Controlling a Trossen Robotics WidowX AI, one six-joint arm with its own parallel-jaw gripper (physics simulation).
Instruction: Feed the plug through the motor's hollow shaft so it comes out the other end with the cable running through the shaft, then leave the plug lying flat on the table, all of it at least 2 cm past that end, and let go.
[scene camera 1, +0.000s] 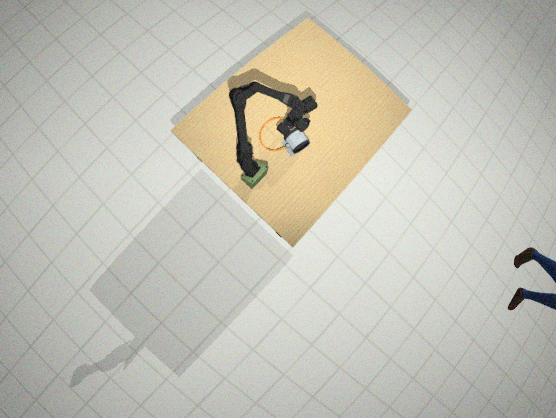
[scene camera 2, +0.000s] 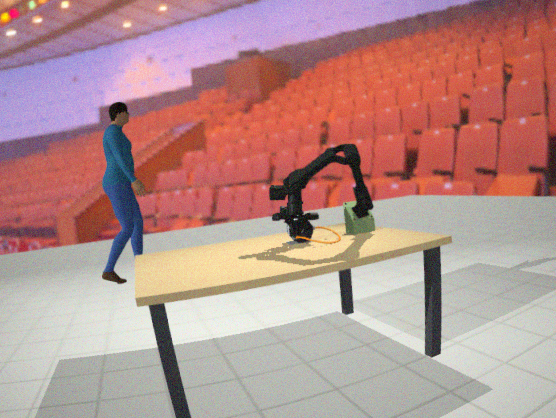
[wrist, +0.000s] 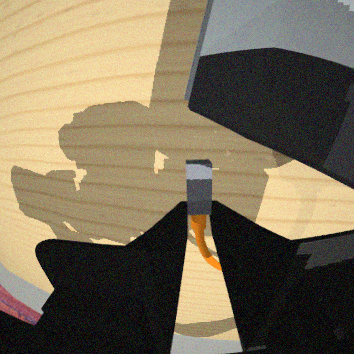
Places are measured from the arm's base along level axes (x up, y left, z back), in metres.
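Pixels of known places: gripper, fingertip midpoint: (scene camera 1: 289, 122) (scene camera 2: 296, 237) (wrist: 197, 207); arm's base, origin of the base link: (scene camera 1: 252, 171) (scene camera 2: 360, 211).
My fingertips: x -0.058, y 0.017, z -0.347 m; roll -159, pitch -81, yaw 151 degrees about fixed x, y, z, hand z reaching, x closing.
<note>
For each thing: its top centre in the pictures, then the offset to it from my fingertips. Level surfaces: height alone.
- motor, middle of its top: (scene camera 2: 299, 218) (scene camera 1: 298, 137) dz +0.068, dx +0.067, dy -0.088 m
- small grey plug, middle of its top: (wrist: 196, 195) dz +0.001, dx +0.009, dy -0.014 m
- wooden table, its level: dx -0.035 m
The motor (scene camera 1: 297, 139) (scene camera 2: 303, 231) (wrist: 275, 90) is a light grey body with black ends, lying on the table on a grey base. In the wrist view a black end is at the upper right; the shaft opening does not show. My gripper (wrist: 197, 207) is shut on the small grey plug (wrist: 199, 187), which points away from the fingers. The plug is apart from the motor in that view, to the left of and below its black end. The orange cable (scene camera 1: 261, 135) (scene camera 2: 339, 238) (wrist: 199, 227) leaves the plug's back and curves in a loop beside the motor. Its far end reaches the motor's side.
The wooden table (scene camera 1: 345, 130) (scene camera 2: 200, 275) carries the arm's green base block (scene camera 1: 255, 175) (scene camera 2: 359, 220). The arm (scene camera 1: 241, 120) (scene camera 2: 320, 162) arches above the table, and its shadow falls across the top. A person (scene camera 2: 119, 165) stands on the floor behind the table.
</note>
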